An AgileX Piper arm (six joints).
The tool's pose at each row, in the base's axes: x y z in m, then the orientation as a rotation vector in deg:
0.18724, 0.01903, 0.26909, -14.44, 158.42, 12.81
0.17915, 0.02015, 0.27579, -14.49, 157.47, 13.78
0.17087, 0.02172, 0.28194, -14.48, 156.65, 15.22
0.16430, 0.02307, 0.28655, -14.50, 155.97, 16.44
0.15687, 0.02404, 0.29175, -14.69, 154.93, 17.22
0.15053, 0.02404, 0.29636, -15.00, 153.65, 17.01
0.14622, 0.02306, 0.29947, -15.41, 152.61, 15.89
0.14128, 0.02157, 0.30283, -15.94, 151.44, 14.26
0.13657, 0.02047, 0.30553, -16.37, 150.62, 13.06
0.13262, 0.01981, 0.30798, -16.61, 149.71, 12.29
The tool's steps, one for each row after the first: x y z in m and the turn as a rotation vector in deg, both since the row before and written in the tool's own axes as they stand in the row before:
0.00488, 0.00355, -0.00867, -0.66, -0.92, -0.03
0.00505, 0.00405, -0.00818, -0.99, -0.79, 0.09
0.00401, 0.00338, -0.00622, -0.85, -0.64, 0.06
0.00455, 0.00338, -0.00715, -0.57, -0.97, -0.17
0.00381, 0.00220, -0.00649, 0.10, -1.21, -0.45
0.00263, 0.00056, -0.00469, 0.73, -0.98, -0.63
0.00305, 0.00022, -0.00534, 1.08, -1.08, -0.83
0.00300, 0.00040, -0.00464, 0.79, -0.74, -0.64
0.00233, 0.00058, -0.00403, 0.53, -0.85, -0.44

